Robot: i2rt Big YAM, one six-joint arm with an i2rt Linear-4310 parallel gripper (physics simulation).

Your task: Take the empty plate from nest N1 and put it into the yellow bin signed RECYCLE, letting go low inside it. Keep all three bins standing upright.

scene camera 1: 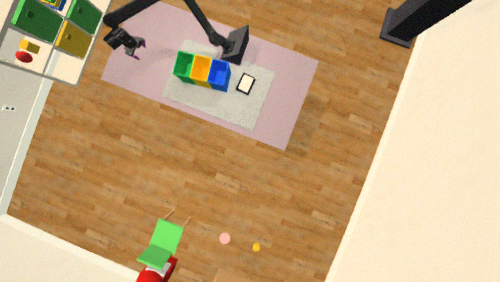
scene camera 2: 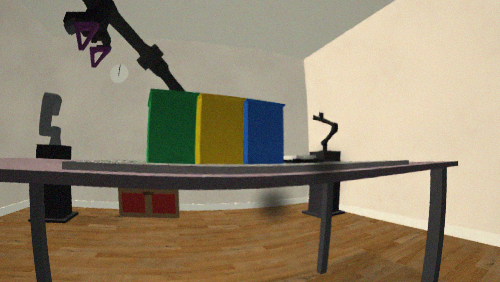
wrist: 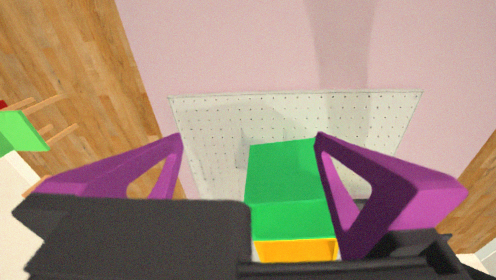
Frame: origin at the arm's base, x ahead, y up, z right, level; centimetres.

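Seen in the pictures: gripper, fingertip midpoint: [scene camera 1: 141, 53] [scene camera 2: 87, 59] [wrist: 248, 139]; arm's base at its link origin: [scene camera 1: 229, 47].
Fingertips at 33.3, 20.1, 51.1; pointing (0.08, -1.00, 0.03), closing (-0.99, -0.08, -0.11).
Observation:
Pixels of each thing's top centre, then the offset from my fingertips to it, as dx, dy, dz. Level surfaces: height alone.
- white plate at its top centre: [scene camera 2: 298, 155] [scene camera 1: 245, 83] -10.8, -24.5, -72.3
- yellow bin at its top centre: [wrist: 296, 254] [scene camera 2: 213, 102] [scene camera 1: 200, 67] -6.0, -9.1, -38.7
- green bin at its top centre: [wrist: 294, 222] [scene camera 2: 170, 99] [scene camera 1: 183, 63] -4.9, -9.1, -25.5
- blue bin at its top centre: [scene camera 2: 252, 107] [scene camera 1: 217, 71] -7.0, -9.1, -52.0
- grey perforated board at its surface level: dy -27.1
- pink table at its surface level: dy -28.4
A white plate [scene camera 1: 245, 83] [scene camera 2: 299, 157] lies in a black-rimmed nest beside the blue bin; it does not show in the wrist view. The yellow bin [scene camera 1: 201, 68] [scene camera 2: 220, 131] [wrist: 296, 250] stands upright between the green bin [scene camera 1: 184, 66] [scene camera 2: 172, 127] [wrist: 285, 172] and the blue bin [scene camera 1: 219, 75] [scene camera 2: 264, 132]. No RECYCLE sign can be read. My gripper [scene camera 1: 140, 50] [scene camera 2: 88, 57] [wrist: 248, 139] is open and empty, high above the table, beyond the green bin on the side away from the plate.
The bins stand on a grey perforated board [scene camera 1: 225, 112] [wrist: 215, 110] on the pink table [scene camera 1: 300, 75] [wrist: 225, 40]. My arm's dark base [scene camera 1: 239, 45] is close behind the blue bin and the plate. A shelf unit with coloured boxes stands off the table's left end in scene camera 1.

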